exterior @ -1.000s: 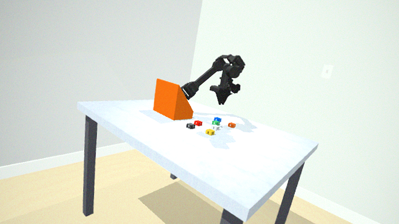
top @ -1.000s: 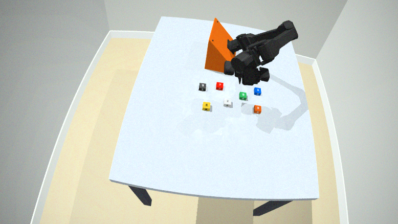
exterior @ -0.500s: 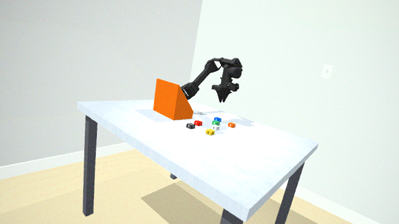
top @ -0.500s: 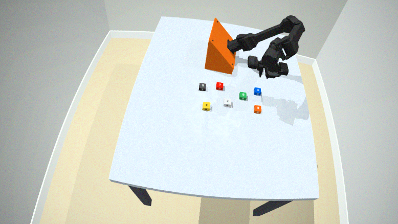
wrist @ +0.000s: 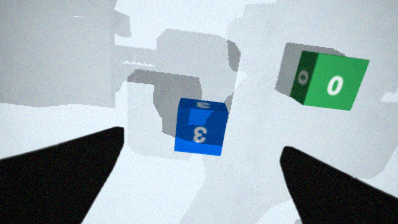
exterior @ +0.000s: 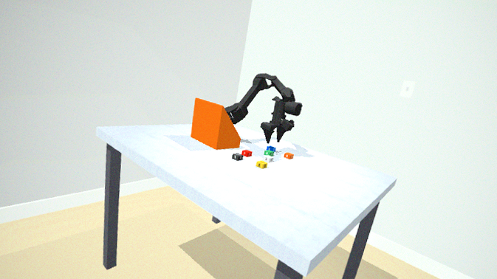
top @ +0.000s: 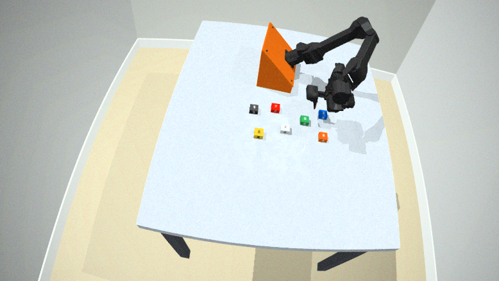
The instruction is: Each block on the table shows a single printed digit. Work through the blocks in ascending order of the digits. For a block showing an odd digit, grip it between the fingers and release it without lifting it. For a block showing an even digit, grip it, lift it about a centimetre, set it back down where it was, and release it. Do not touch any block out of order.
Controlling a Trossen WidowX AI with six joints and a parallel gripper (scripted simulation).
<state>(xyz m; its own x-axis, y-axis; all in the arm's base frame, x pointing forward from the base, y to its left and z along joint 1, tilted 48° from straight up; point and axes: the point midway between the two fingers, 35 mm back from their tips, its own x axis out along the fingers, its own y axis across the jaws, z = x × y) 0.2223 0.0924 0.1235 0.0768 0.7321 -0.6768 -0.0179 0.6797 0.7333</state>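
Right now my gripper tip is 10 mm past the blue block and 30 mm above it. From my gripper tip the other things lie so: white block 90 mm ahead, 150 mm to the right, 30 mm below; then orange block 100 mm ahead, 30 mm below; then green block 40 mm ahead, 70 mm to the right, 30 mm below.
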